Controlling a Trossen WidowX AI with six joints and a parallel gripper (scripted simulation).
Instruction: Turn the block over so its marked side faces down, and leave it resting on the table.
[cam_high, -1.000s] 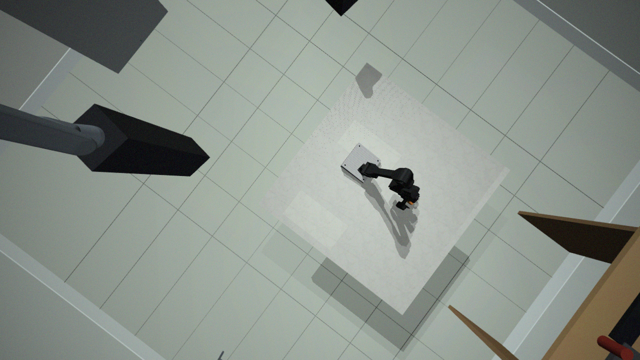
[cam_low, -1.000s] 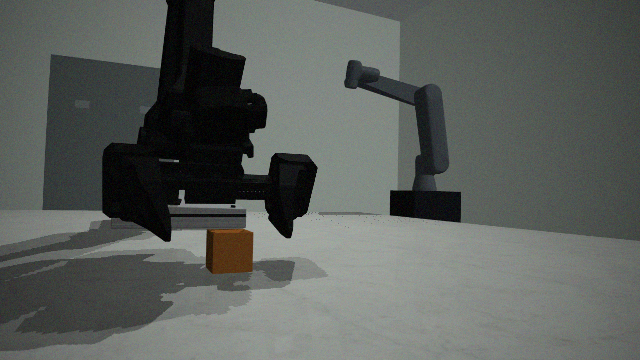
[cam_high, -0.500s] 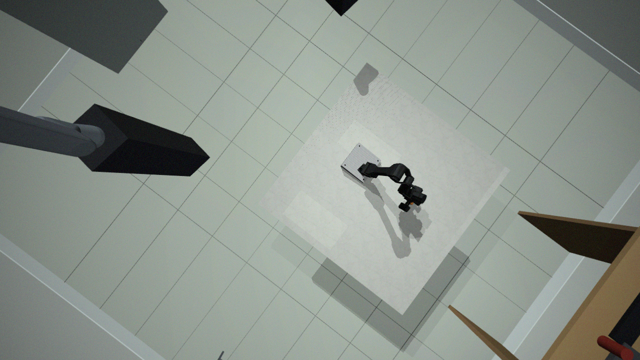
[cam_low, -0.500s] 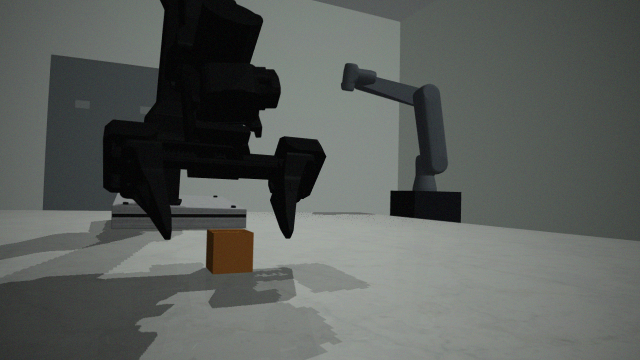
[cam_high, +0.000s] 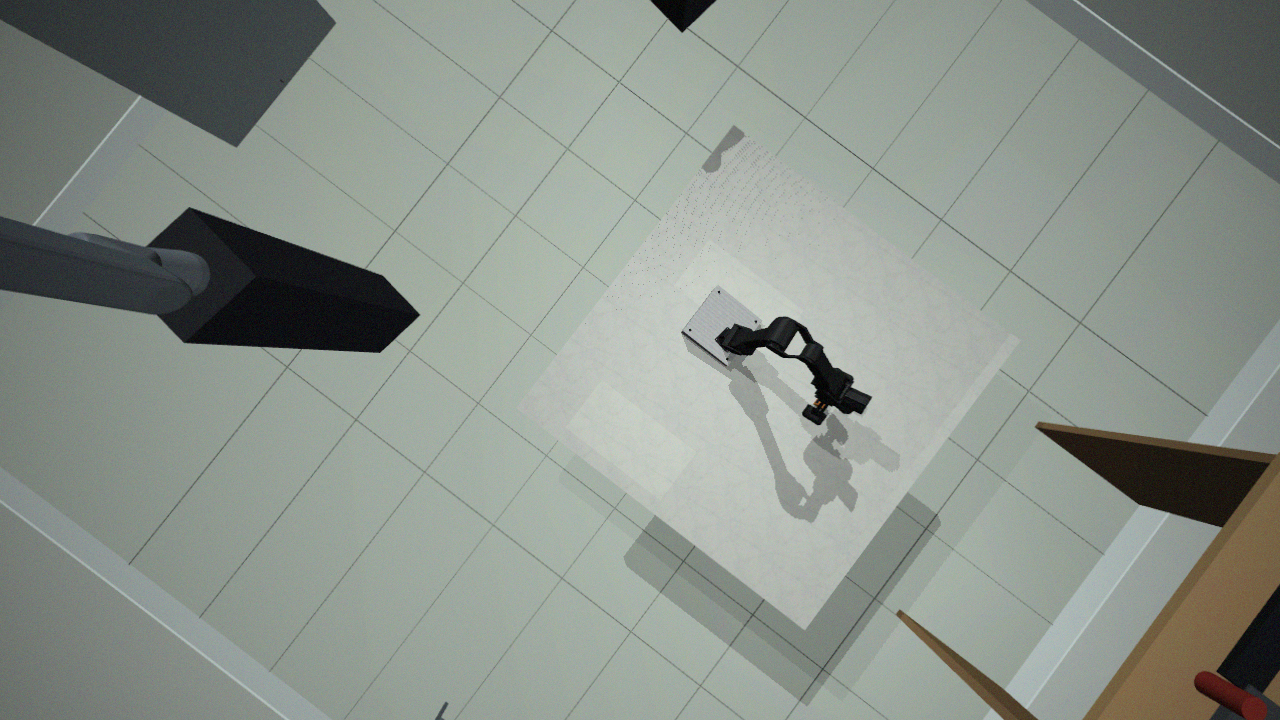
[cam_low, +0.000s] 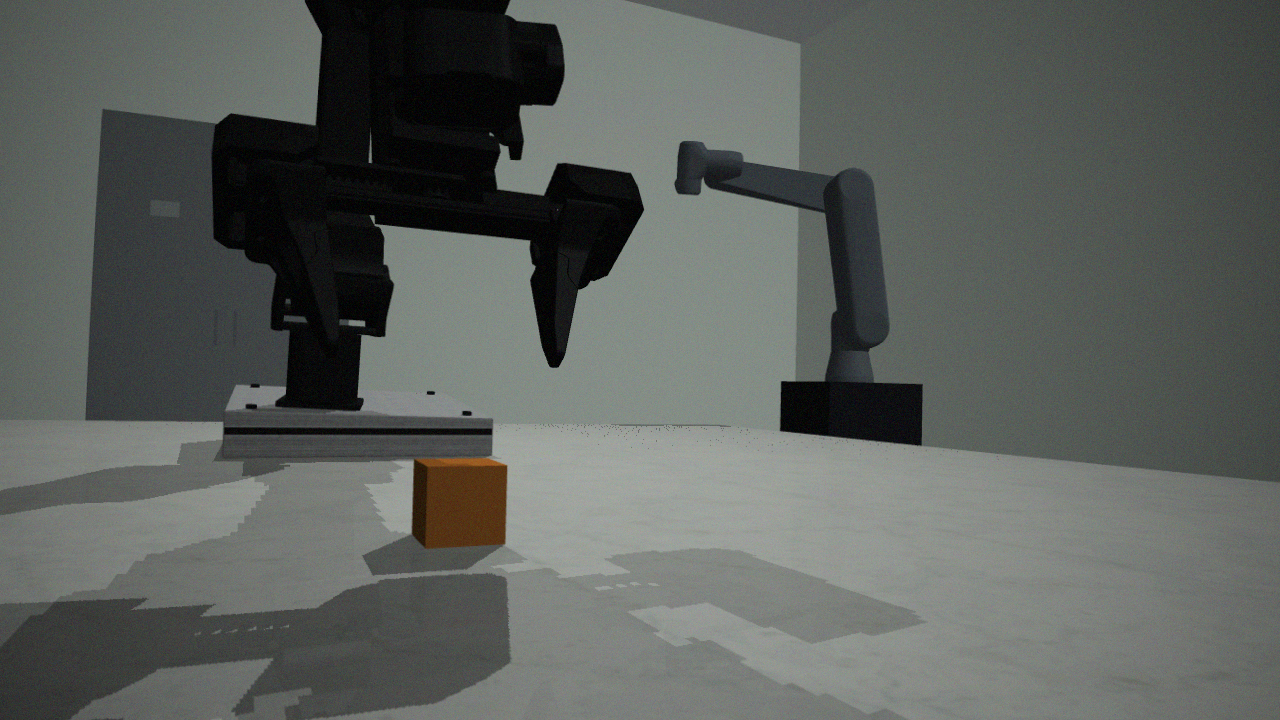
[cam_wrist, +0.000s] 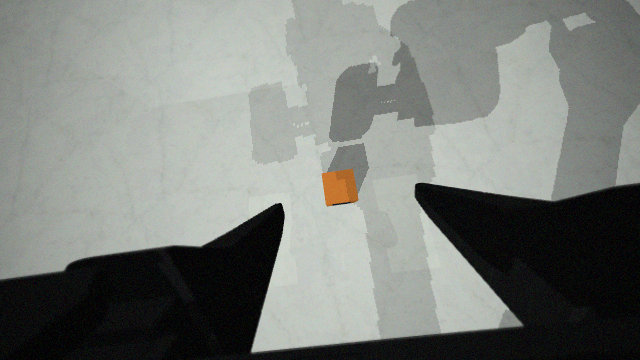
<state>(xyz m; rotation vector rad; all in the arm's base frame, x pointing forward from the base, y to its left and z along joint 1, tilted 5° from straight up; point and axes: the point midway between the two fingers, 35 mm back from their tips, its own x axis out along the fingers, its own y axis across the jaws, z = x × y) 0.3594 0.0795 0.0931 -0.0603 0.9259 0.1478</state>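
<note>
My gripper tip is now 10 mm short of the orange block and 60 mm above it.
</note>
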